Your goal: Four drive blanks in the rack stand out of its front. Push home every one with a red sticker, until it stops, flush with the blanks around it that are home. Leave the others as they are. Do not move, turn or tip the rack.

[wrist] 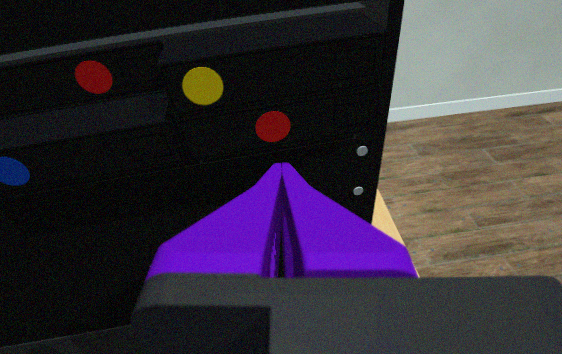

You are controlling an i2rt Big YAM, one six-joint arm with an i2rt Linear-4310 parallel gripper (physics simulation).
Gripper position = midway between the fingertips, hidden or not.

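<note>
A black rack (129,129) is here in the scene. I can see my gripper (281,176) as well.
</note>
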